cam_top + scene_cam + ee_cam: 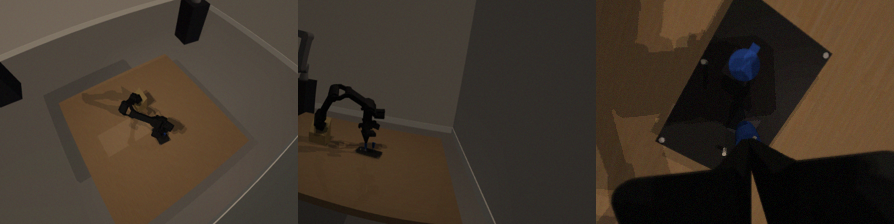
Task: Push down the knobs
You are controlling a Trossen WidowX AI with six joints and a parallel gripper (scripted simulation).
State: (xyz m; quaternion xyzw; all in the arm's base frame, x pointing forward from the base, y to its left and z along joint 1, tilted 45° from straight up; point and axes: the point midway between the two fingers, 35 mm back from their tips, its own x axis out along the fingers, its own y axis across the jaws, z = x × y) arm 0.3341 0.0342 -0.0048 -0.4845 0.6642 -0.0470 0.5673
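The blue knob lies 40 mm ahead of my gripper tip, 30 mm to the left of it and 10 mm below it.
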